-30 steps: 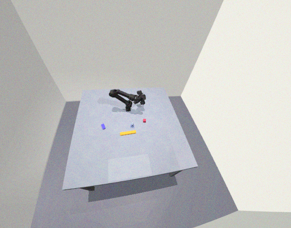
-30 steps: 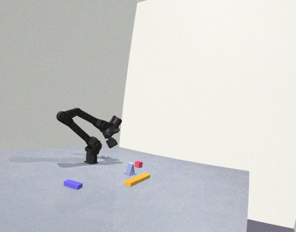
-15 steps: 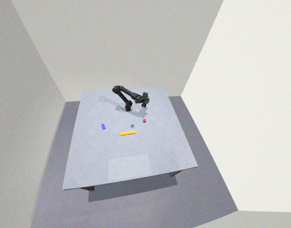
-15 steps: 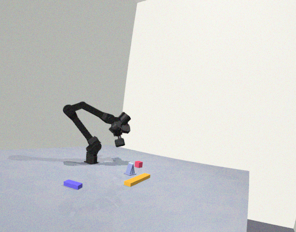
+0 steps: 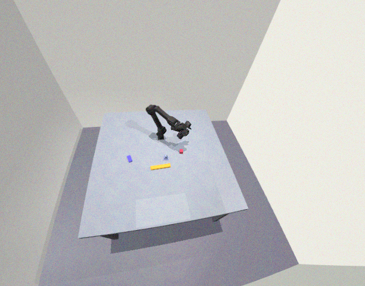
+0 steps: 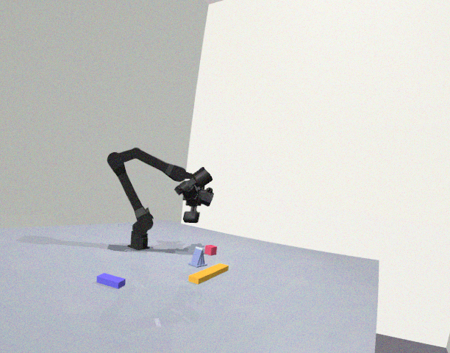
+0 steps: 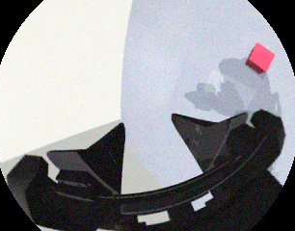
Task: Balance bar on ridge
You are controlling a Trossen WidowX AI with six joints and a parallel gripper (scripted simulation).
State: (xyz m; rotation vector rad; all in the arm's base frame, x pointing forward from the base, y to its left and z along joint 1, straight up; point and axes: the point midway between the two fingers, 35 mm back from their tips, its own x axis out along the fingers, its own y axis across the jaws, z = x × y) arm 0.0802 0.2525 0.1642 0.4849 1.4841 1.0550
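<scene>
Now: gripper tip 320 mm to the left of the yellow bar, 290 mm short of it and 140 mm above it. Also, from my gripper tip: purple block: 600 mm to the right, 170 mm ahead, 140 mm below; then small red cube: 140 mm ahead, 130 mm below, 100 mm to the right.
</scene>
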